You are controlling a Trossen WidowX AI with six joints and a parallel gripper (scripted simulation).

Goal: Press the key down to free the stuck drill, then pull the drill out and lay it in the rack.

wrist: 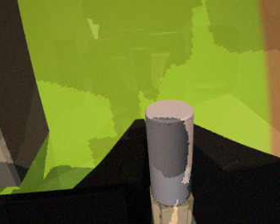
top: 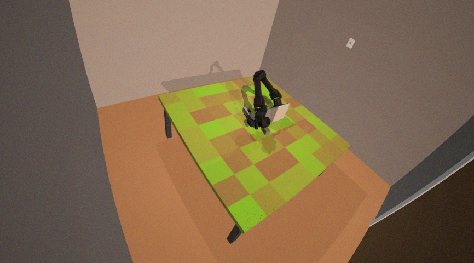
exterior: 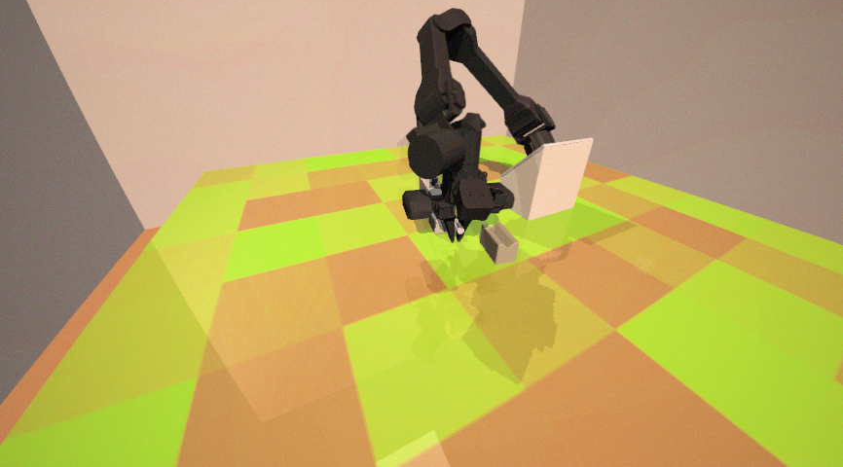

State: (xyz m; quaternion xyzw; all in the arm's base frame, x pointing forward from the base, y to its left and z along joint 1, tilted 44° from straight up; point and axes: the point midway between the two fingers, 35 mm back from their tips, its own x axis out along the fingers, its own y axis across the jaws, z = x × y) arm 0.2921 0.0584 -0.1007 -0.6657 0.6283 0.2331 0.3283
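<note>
My gripper tip is 4 cm to the left of the drill and 3 cm below it. Round my gripper tip: key: 16 cm to the right, 3 cm above, 2 cm behind; then grey rack: 7 cm behind, 4 cm to the left; then holder block: 14 cm to the right, 2 cm above, 1 cm behind.
</note>
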